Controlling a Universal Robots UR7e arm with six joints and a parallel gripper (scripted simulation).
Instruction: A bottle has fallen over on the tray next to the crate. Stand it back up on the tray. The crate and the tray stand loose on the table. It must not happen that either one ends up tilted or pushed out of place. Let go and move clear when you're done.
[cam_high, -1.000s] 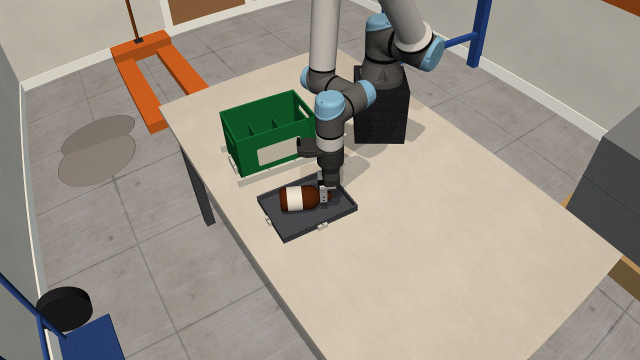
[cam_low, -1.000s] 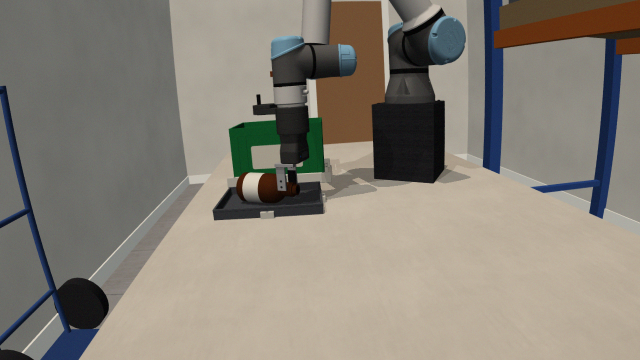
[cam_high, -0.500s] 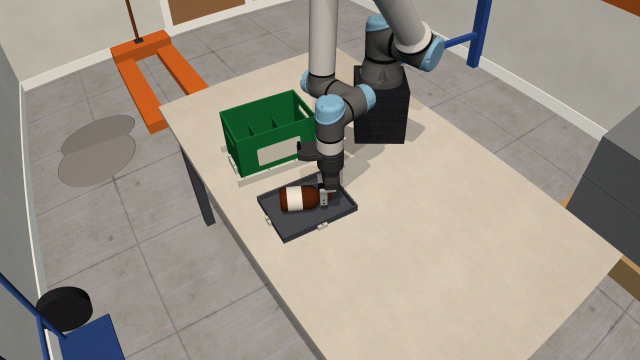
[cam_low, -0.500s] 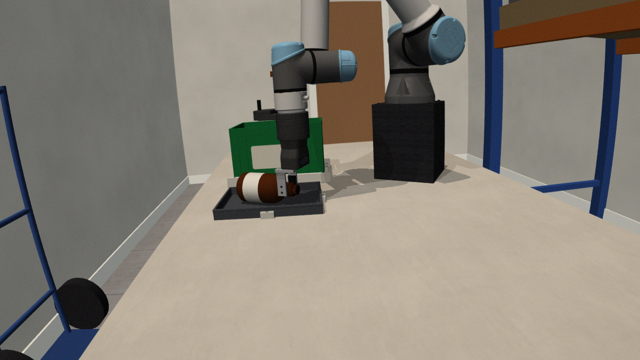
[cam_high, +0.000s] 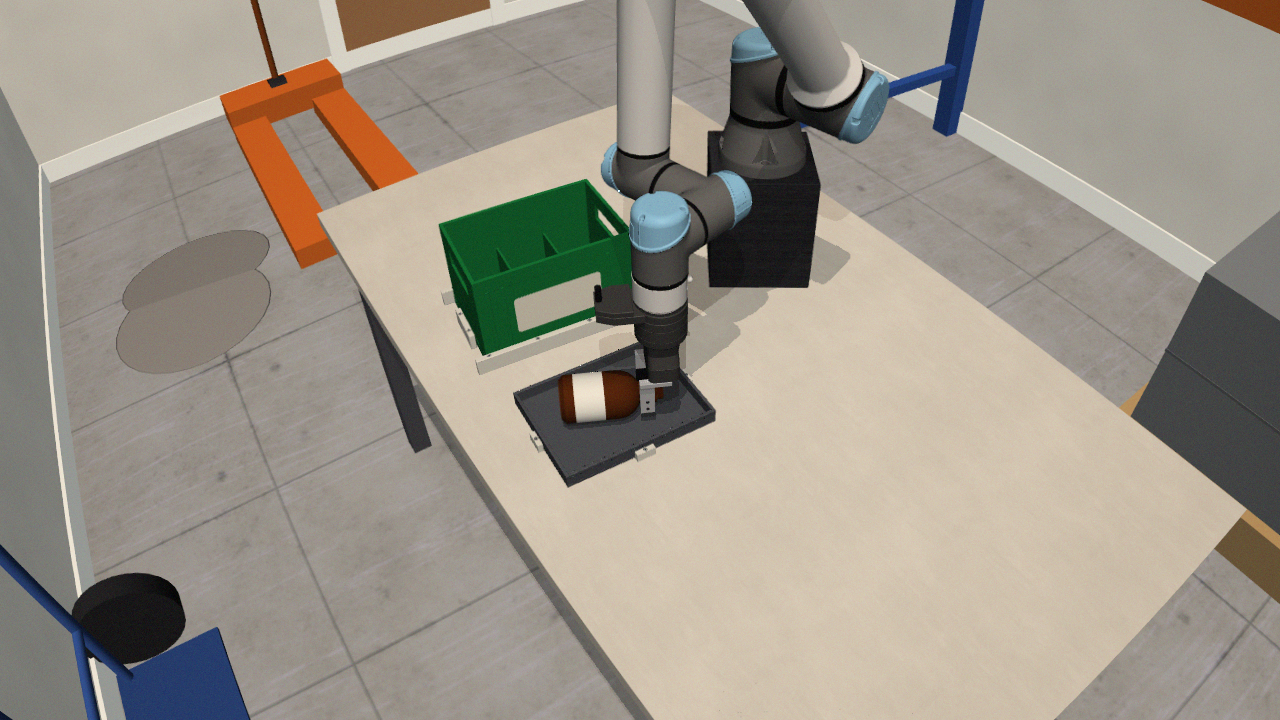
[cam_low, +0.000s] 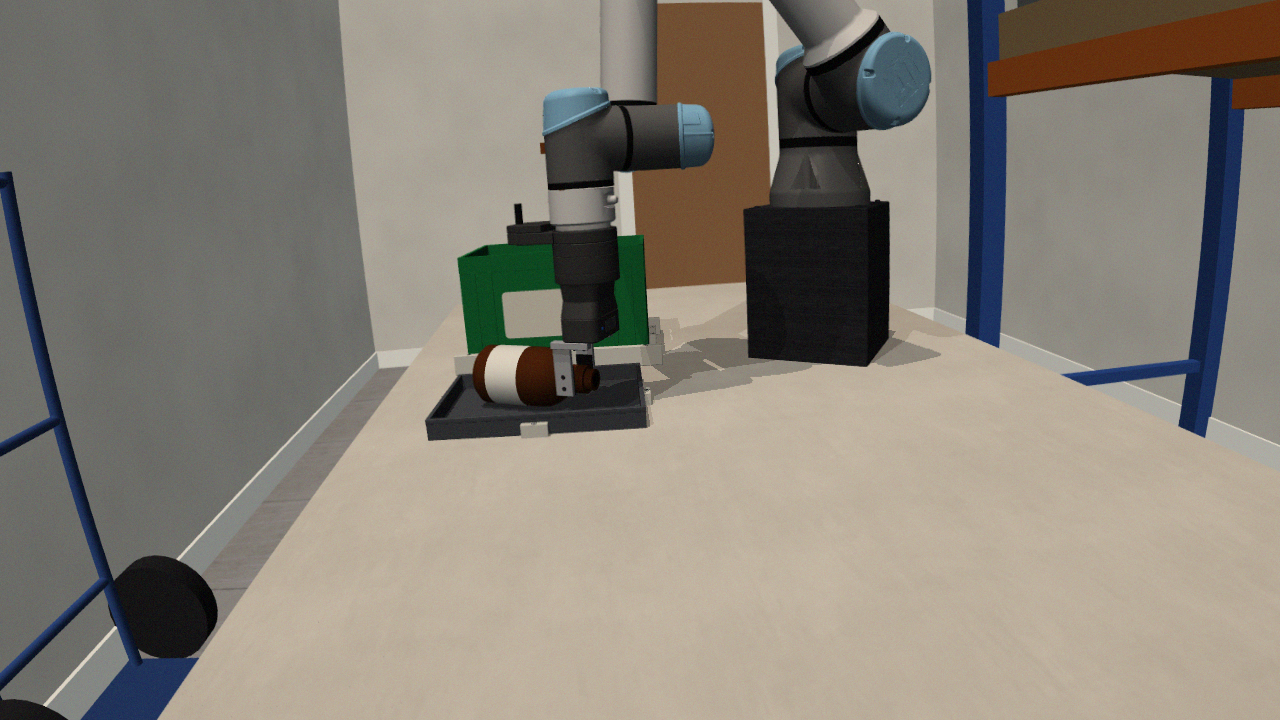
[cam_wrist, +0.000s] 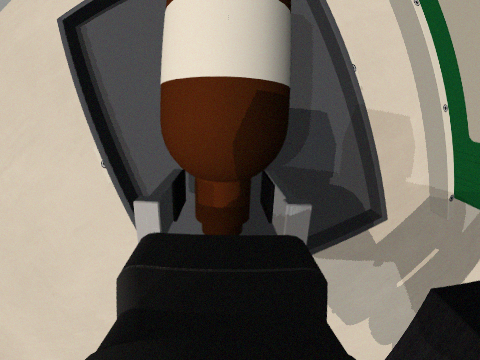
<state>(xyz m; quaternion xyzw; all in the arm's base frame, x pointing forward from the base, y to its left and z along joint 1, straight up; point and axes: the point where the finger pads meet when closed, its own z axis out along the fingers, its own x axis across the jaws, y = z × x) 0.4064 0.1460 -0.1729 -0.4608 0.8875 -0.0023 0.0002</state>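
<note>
My gripper is now 4 cm short of the brown bottle, 3 cm to the left of it and 1 cm above it. Also, from my hand: green crate: 3 cm behind, 30 cm to the right, 4 cm above; tray: 4 cm ahead, 3 cm to the right, 3 cm below.
</note>
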